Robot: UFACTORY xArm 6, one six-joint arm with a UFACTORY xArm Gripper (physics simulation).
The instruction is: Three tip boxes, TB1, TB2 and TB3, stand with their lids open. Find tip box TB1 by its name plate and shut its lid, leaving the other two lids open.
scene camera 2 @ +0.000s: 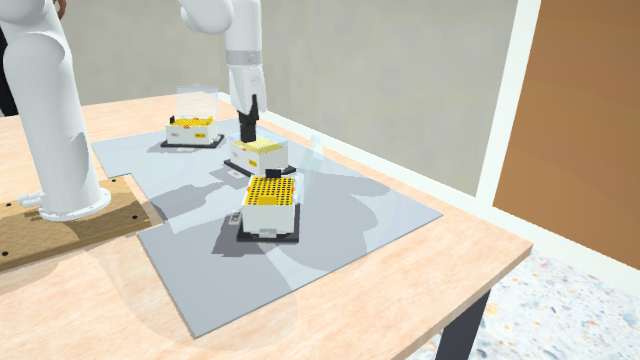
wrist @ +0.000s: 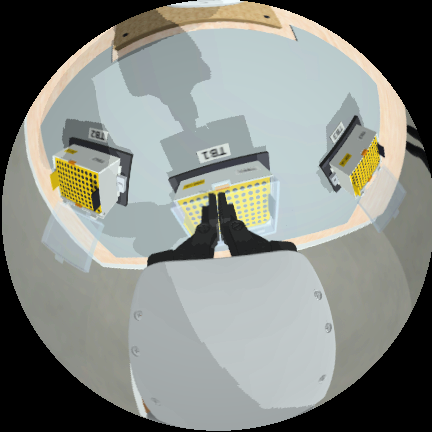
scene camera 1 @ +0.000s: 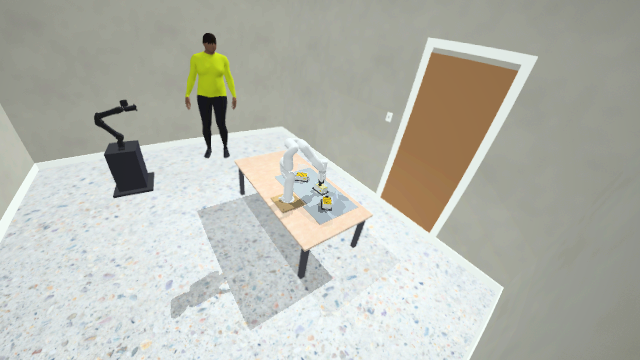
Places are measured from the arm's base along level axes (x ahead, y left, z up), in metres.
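Pixels of known places: gripper, between the fingertips: [scene camera 2: 248,141] [wrist: 216,203] [scene camera 1: 319,185]; arm's base, origin of its link: [scene camera 2: 76,205] [scene camera 1: 287,199].
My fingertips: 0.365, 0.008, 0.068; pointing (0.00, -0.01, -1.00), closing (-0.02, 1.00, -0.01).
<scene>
For each thing: its top centre in the pictures, then the offset to it from my fingertips, as dx, dy, dz. "*": a spot on its surface instead. Level surfaces: height alone.
- Tip box TB1, centre of its top: [wrist: 229,215] [scene camera 2: 253,138] [scene camera 1: 320,184] +0.018, +0.014, +0.000
- Tip box TB2, centre of its top: [scene camera 2: 270,181] [wrist: 67,191] [scene camera 1: 327,199] -0.044, -0.215, -0.003
- Tip box TB3, a spot on its surface: [scene camera 2: 187,135] [scene camera 1: 301,178] * -0.087, +0.245, -0.044
- grey mat, height of its surface: dz -0.077
- wooden table, height of its surface: dz -0.080
Tip box TB1 [scene camera 1: 320,189] [scene camera 2: 272,162] [wrist: 255,172] stands in the middle, with its name plate [wrist: 212,152] readable in the wrist view. Its clear lid [wrist: 275,210] lies over the yellow tip rack and looks down or nearly down. My gripper [scene camera 1: 321,183] [scene camera 2: 248,140] [wrist: 216,203] is shut and empty, fingers pointing down, tips at or just above TB1's lid; contact cannot be told. Tip box TB2 [scene camera 1: 326,203] [scene camera 2: 268,217] [wrist: 80,180] has its lid [scene camera 2: 314,155] [wrist: 75,240] open. Tip box TB3 [scene camera 1: 301,176] [scene camera 2: 187,135] [wrist: 365,165] has its lid [scene camera 2: 197,102] [wrist: 382,200] open.
The boxes stand on a grey mat [scene camera 2: 200,300] [wrist: 280,75] on the wooden table [scene camera 1: 320,235] [scene camera 2: 425,290]. In scene camera 2's view, TB2 is nearest and TB3 farthest. A wall runs behind the table. A person [scene camera 1: 211,75] stands beyond it.
</scene>
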